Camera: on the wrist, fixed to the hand. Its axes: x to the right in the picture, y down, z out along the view.
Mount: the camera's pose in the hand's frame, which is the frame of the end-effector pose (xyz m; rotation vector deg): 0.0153 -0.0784 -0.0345 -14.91 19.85 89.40
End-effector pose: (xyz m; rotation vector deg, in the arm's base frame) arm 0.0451 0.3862 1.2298 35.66 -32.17 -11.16
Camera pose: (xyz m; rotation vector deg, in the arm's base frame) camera 0.0763 0.3355 1.1664 -9.06 -30.62 72.58
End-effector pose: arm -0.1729 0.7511 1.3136 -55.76 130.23 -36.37
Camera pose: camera -0.1667 0.6975 1.3819 55.65 147.18 13.03
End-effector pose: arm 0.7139 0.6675 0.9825 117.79 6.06 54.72
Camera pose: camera 0.7217 0.7465 0.9468 81.90 -87.80 115.90
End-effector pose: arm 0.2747 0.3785 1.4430 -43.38 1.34 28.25
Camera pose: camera 0.3278 0.3135 1.4659 -55.69 54.05 106.27
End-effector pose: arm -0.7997 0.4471 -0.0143 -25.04 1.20 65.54
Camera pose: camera -0.7170 0.4219 -0.0240 -51.11 34.97 148.69
